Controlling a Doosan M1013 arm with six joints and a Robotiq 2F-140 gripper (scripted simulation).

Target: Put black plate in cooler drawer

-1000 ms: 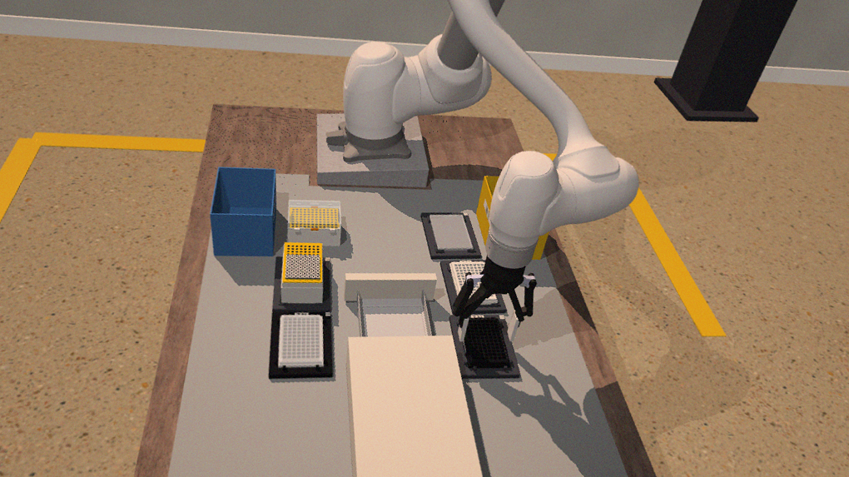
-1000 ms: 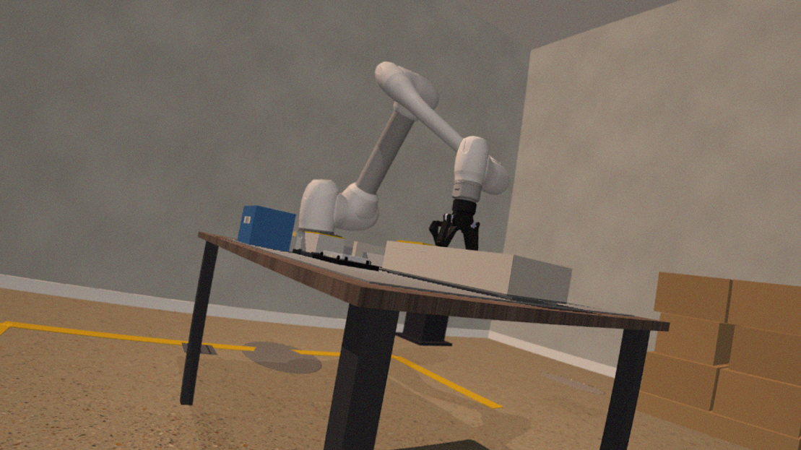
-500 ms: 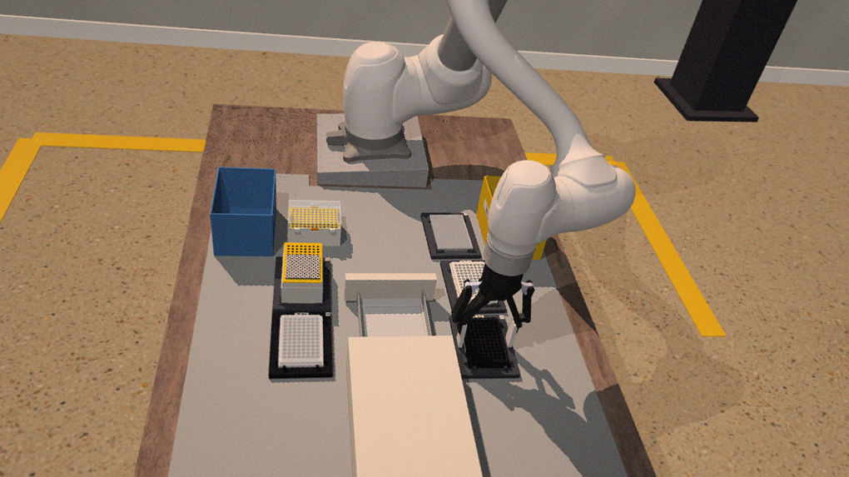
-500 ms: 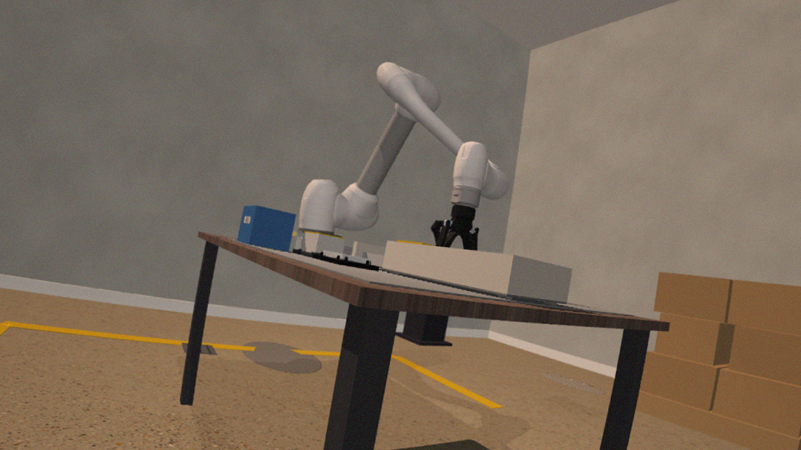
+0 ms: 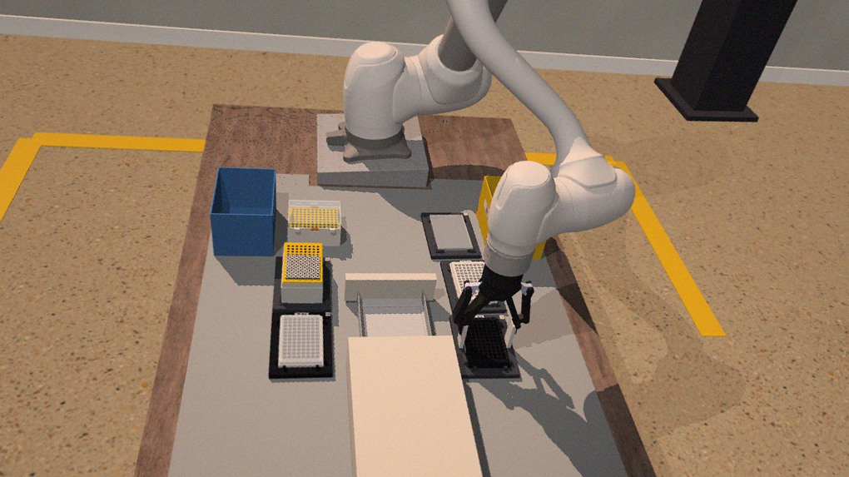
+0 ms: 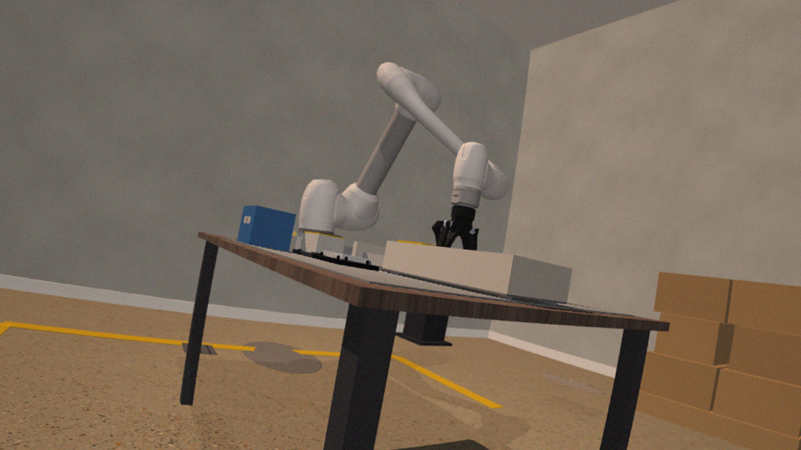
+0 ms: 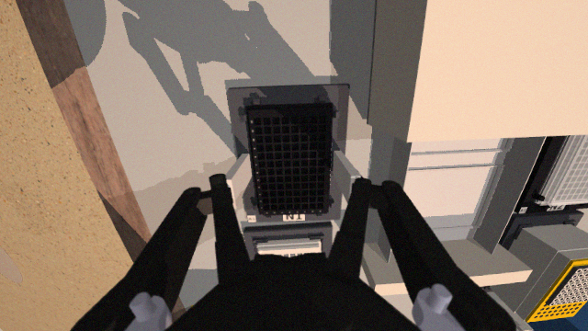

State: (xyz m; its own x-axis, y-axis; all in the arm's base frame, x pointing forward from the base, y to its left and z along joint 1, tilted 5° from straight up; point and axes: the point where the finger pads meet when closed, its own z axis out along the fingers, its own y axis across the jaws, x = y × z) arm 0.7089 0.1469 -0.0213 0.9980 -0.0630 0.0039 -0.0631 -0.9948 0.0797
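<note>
My gripper is now 20 mm above the black plate. Also, from my hand: work nest N1: 30 mm below; then cooler CD: 190 mm to the right, 100 mm ahead; then drawer: 180 mm to the right, 30 mm behind, 10 mm below.
</note>
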